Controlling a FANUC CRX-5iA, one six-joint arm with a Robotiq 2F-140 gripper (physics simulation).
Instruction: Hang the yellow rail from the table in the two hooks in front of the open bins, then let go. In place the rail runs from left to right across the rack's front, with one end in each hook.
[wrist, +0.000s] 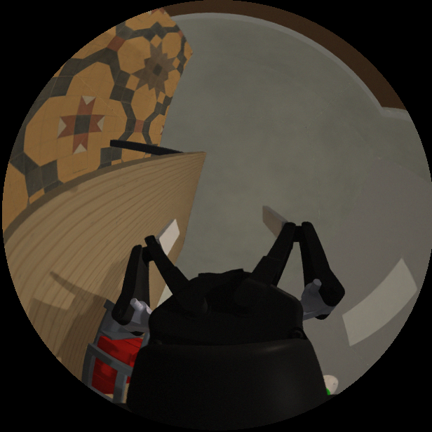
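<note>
My gripper (219, 220) is open, its two pale fingertip pads wide apart with no object between them. The left finger is over the wooden table's edge and the right finger is over the grey floor. At the lower left, part of a grey rack frame (110, 356) with red contents (120, 345) shows beside the gripper body, which hides the rest. The yellow rail and the two hooks do not show in this view.
The wooden table top (110, 210) fills the left side, with shadows on it. A dark bar (145, 148) sticks out past its far edge. Patterned tiles (82, 125) lie beyond. A bright patch (382, 305) is on the right. A small white and green object (330, 384) shows at the bottom.
</note>
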